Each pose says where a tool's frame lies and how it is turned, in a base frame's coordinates. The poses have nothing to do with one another.
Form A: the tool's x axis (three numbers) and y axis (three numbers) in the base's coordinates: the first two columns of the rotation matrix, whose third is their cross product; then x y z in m.
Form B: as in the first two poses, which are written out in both.
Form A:
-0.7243 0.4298 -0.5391 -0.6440 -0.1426 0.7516 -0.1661 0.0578 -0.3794
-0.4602 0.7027 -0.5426 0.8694 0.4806 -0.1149 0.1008 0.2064 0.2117
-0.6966 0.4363 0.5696 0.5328 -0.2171 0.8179 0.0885 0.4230 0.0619
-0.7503 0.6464 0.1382 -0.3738 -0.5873 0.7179 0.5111 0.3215 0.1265
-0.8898 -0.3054 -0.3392 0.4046 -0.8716 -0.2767 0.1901 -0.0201 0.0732
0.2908 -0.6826 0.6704 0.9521 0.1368 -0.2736 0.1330 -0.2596 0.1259
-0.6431 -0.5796 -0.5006 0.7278 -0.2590 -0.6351 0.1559 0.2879 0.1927
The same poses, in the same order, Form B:
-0.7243 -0.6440 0.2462 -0.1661; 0.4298 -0.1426 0.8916 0.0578; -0.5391 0.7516 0.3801 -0.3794; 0 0 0 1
-0.4602 0.8694 0.1800 0.1008; 0.7027 0.4806 -0.5246 0.2064; -0.5426 -0.1149 -0.8321 0.2117; 0 0 0 1
-0.6966 0.5328 0.4805 0.0885; 0.4363 -0.2171 0.8732 0.4230; 0.5696 0.8179 -0.0812 0.0619; 0 0 0 1
-0.7503 -0.3738 0.5452 0.5111; 0.6464 -0.5873 0.4870 0.3215; 0.1382 0.7179 0.6823 0.1265; 0 0 0 1
-0.8898 0.4046 -0.2111 0.1901; -0.3054 -0.8716 -0.3834 -0.0201; -0.3392 -0.2767 0.8991 0.0732; 0 0 0 1
0.2908 0.9521 0.0950 0.1330; -0.6826 0.1368 0.7179 -0.2596; 0.6704 -0.2736 0.6897 0.1259; 0 0 0 1
-0.6431 0.7278 0.2384 0.1559; -0.5796 -0.2590 -0.7728 0.2879; -0.5006 -0.6351 0.5884 0.1927; 0 0 0 1

